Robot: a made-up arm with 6 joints.
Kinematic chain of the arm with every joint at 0, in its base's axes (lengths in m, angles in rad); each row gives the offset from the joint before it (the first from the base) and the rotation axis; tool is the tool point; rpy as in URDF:
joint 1: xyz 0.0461 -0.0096 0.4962 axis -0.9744 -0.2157 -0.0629
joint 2: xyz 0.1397 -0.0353 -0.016 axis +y
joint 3: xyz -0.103 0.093 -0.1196 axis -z
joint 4: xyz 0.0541 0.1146 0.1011 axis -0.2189 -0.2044 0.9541
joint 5: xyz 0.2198 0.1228 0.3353 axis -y
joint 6: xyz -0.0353 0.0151 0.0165 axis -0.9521 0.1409 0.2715
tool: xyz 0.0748 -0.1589 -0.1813 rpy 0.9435 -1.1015 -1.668
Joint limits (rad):
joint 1: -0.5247..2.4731
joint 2: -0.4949..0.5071
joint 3: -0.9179..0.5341
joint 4: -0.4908..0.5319
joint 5: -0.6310..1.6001
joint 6: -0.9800..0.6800
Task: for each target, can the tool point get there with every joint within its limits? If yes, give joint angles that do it. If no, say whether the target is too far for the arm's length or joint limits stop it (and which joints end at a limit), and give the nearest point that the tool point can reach.
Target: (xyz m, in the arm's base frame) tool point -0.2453 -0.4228 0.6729
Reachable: no: joint limits stop it (at a limit: joint 2, joint 3, joint 4, joint 5, joint 6) | nearest point 0.1203 -0.3220 0.6854 | short by 0.379 m
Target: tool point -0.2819 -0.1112 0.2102
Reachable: no: joint limits stop it (at a limit: joint 3, joint 4, joint 5, joint 6) | nearest point -0.0475 -0.0691 0.1356 | short by 0.250 m
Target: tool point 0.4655 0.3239 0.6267
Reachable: yes | joints 0.6790 0.1641 0.0714 0.4162 0.6633 0.5136
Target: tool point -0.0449 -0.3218 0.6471
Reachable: no: joint limits stop it (at a limit: joint 2, joint 3, joint 4, joint 5, joint 6) | nearest point 0.1214 -0.3253 0.6795 | short by 0.169 m
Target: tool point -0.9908 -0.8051 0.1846
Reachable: no: too far | nearest point -0.0025 -0.4393 -0.0619 | short by 1.082 m
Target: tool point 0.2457 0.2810 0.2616
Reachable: yes | joints 0.9682 0.2595 -0.5817 -0.0986 -0.3047 -0.7828
